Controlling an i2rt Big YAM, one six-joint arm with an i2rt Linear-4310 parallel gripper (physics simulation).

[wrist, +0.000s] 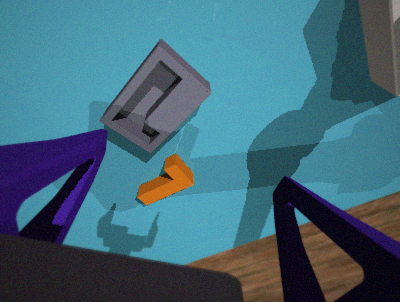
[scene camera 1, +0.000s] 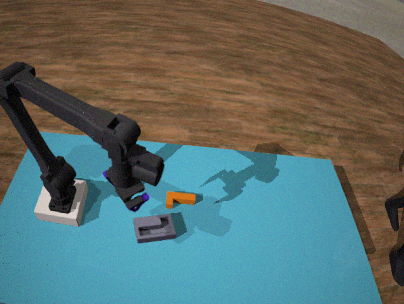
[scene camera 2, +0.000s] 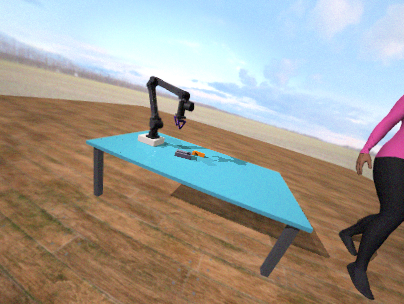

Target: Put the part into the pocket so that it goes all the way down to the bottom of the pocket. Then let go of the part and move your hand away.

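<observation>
The orange L-shaped part lies flat on the blue table, outside the pocket. The grey block stands close beside it, with its L-shaped pocket facing up and empty. My gripper is open with nothing between the fingers. It is raised well above the table; in the wrist view the part and the block show below, between and beyond the purple fingertips. In scene camera 1 the arm hides part of the fingers.
The arm's white base stands on the blue table near one end. A person in pink and black stands beyond the opposite end. The table's edge shows at the lower right of the wrist view.
</observation>
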